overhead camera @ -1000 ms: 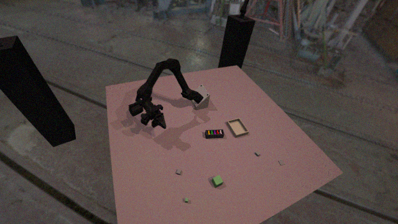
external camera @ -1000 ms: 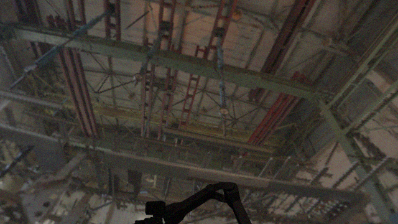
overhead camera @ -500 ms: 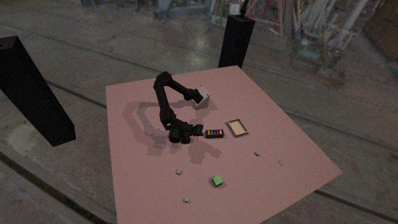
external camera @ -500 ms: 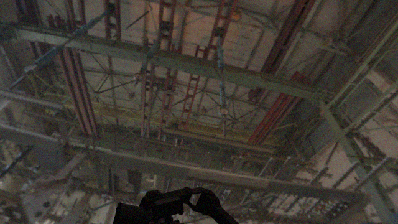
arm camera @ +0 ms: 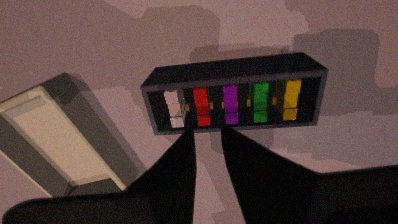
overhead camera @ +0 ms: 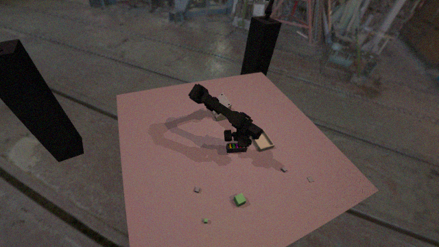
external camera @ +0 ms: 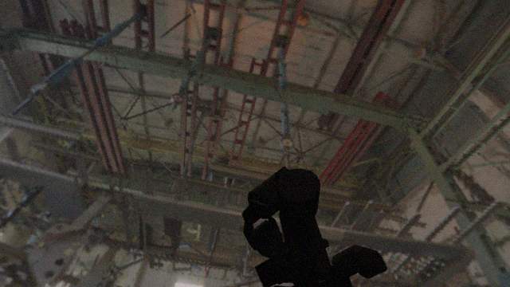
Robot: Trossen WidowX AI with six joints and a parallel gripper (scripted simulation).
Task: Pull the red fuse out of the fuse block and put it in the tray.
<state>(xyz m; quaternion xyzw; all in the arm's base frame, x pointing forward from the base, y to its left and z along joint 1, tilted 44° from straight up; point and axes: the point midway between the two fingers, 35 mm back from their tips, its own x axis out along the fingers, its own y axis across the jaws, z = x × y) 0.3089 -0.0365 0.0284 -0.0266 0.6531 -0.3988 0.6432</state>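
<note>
Right now my gripper tip is 4 cm above the red fuse. From my gripper tip the other things lie so: green fuse: 1 cm behind, 3 cm to the right, 4 cm below; then white fuse: 1 cm ahead, 2 cm to the left, 4 cm below; then purple fuse: 1 cm behind, 1 cm to the right, 4 cm below.
</note>
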